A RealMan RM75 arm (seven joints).
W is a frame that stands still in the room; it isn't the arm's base.
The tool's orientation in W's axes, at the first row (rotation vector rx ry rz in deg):
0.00 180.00 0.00
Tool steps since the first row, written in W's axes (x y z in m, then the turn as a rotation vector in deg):
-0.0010 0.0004 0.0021 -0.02 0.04 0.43
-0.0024 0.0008 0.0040 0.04 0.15 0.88
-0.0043 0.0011 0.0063 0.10 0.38 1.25
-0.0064 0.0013 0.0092 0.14 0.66 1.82
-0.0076 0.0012 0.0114 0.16 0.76 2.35
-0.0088 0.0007 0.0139 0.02 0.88 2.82
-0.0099 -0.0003 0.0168 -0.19 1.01 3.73
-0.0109 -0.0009 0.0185 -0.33 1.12 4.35
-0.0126 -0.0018 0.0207 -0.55 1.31 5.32
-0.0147 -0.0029 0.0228 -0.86 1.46 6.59
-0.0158 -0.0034 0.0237 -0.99 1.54 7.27
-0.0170 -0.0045 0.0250 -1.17 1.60 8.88
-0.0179 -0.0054 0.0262 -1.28 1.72 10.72
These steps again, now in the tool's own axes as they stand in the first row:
0.0010 0.0004 -0.0021 0.02 0.04 -0.43
0.0024 0.0008 -0.0040 -0.04 0.15 -0.88
0.0043 0.0011 -0.0063 -0.10 0.38 -1.25
0.0064 0.0013 -0.0092 -0.14 0.66 -1.82
0.0076 0.0012 -0.0114 -0.16 0.76 -2.35
0.0088 0.0007 -0.0139 -0.02 0.88 -2.82
0.0099 -0.0003 -0.0168 0.19 1.01 -3.73
0.0109 -0.0009 -0.0185 0.33 1.12 -4.35
0.0126 -0.0018 -0.0207 0.55 1.31 -5.32
0.0147 -0.0029 -0.0228 0.86 1.46 -6.59
0.0158 -0.0034 -0.0237 0.99 1.54 -7.27
0.0170 -0.0045 -0.0250 1.17 1.60 -8.88
0.0179 -0.0054 -0.0262 1.28 1.72 -10.72

